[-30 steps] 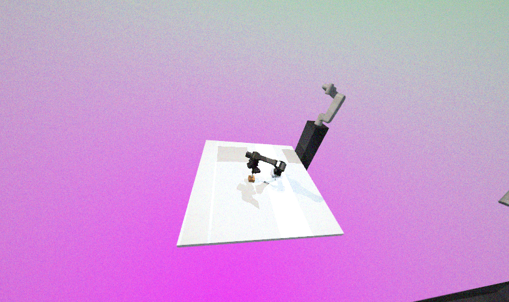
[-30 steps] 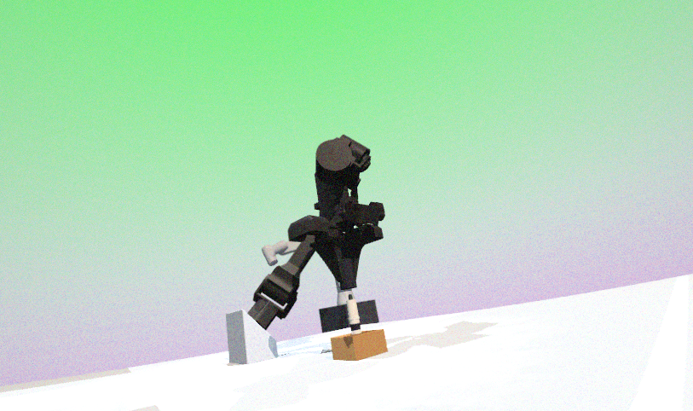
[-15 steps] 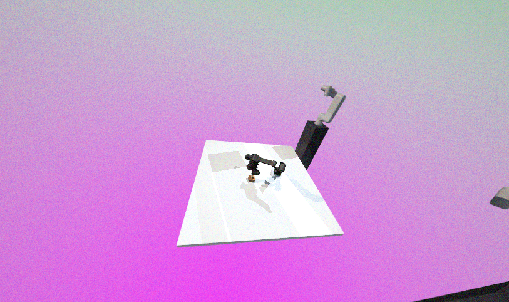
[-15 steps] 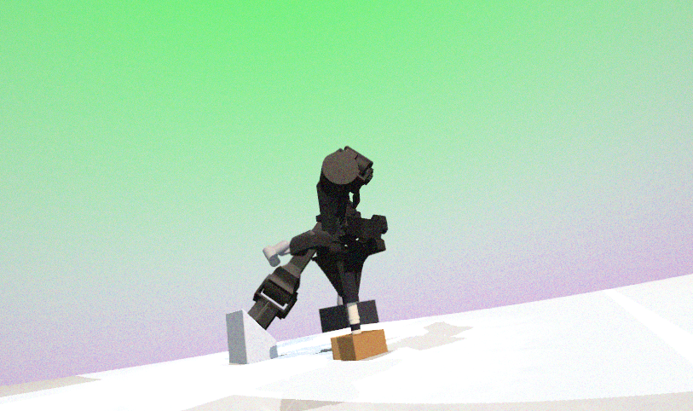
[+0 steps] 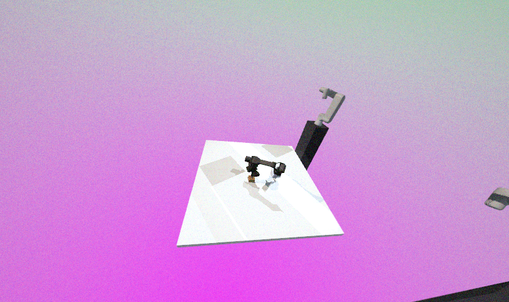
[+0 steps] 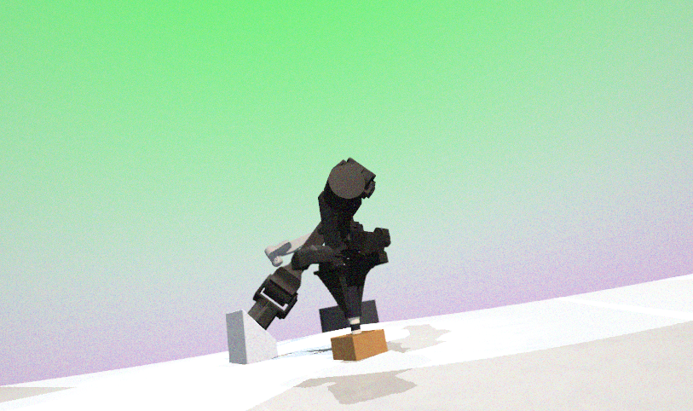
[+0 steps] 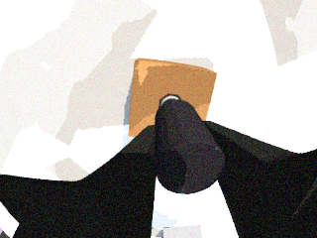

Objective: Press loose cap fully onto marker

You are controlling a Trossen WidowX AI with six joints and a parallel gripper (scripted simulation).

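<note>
Now: gripper tip 1 cm below the black cap. The rest, counted from my gripper tip: orange holder block: 6 cm below.
</note>
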